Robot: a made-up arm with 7 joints.
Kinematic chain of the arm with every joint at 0, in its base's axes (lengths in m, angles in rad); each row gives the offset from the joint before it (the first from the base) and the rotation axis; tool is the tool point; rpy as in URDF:
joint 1: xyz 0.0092 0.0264 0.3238 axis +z
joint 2: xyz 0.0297 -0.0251 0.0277 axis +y
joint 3: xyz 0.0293 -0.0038 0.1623 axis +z
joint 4: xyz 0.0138 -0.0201 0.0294 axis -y
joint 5: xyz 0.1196 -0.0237 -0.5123 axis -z
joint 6: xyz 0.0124 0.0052 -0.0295 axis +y
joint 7: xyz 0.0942 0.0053 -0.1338 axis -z
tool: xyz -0.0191 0.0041 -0.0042 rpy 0 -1.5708 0
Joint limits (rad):
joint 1: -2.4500..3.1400
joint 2: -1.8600..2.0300
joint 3: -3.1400..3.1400
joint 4: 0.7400..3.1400
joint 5: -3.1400..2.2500
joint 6: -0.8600..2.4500
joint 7: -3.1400..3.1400
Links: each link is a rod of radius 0.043 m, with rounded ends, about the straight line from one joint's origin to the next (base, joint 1, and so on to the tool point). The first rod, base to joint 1, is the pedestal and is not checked.
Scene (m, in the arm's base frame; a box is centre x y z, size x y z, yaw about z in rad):
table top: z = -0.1
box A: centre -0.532 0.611 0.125 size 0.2 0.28 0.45 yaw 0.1
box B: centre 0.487 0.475 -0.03 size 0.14 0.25 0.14 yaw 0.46
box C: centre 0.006 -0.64 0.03 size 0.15 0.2 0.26 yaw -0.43
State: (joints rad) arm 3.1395 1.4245 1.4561 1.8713 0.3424 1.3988 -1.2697
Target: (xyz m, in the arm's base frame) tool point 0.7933 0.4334 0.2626
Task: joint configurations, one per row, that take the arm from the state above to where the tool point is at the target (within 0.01 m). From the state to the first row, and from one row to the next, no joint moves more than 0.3 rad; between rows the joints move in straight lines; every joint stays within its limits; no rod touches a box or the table.
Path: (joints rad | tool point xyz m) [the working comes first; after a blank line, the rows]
Joints at the target: 0.5317 1.6247 1.4200 3.1400 0.3698 1.2592 -1.2483
Straight joint move there: touches box A.

1: 2.9151 1.3412 1.3703 2.1250 0.1422 1.3738 -1.2075 | -0.6913 -0.3388 0.3055
2: 2.6906 1.2578 1.2846 2.3788 -0.0580 1.3487 -1.1454 | -0.8236 -0.0040 0.3594
3: 2.4662 1.1745 1.1988 2.6325 -0.2582 1.3237 -1.0832 | -0.7829 0.3587 0.4548
4: 2.2417 1.0912 1.1131 2.8863 -0.4584 1.2987 -1.0210 | -0.5705 0.6541 0.5806
5: 2.0173 1.0079 1.0273 3.1400 -0.6586 1.2736 -0.9588 | -0.2395 0.7987 0.7179
6: 1.7202 1.1312 1.1058 3.1400 -0.4529 1.2708 -1.0167 | -0.0302 0.8725 0.6237
7: 1.4231 1.2546 1.1844 3.1400 -0.2472 1.2679 -1.0746 | 0.2046 0.8748 0.5309
8: 1.1259 1.3780 1.2629 3.1400 -0.0416 1.2650 -1.1325 | 0.4385 0.7990 0.4401
9: 0.8288 1.5014 1.3415 3.1400 0.1641 1.2621 -1.1904 | 0.6435 0.6477 0.3510
10: 0.5317 1.6247 1.4200 3.1400 0.3698 1.2592 -1.2483 | 0.7933 0.4334 0.2626

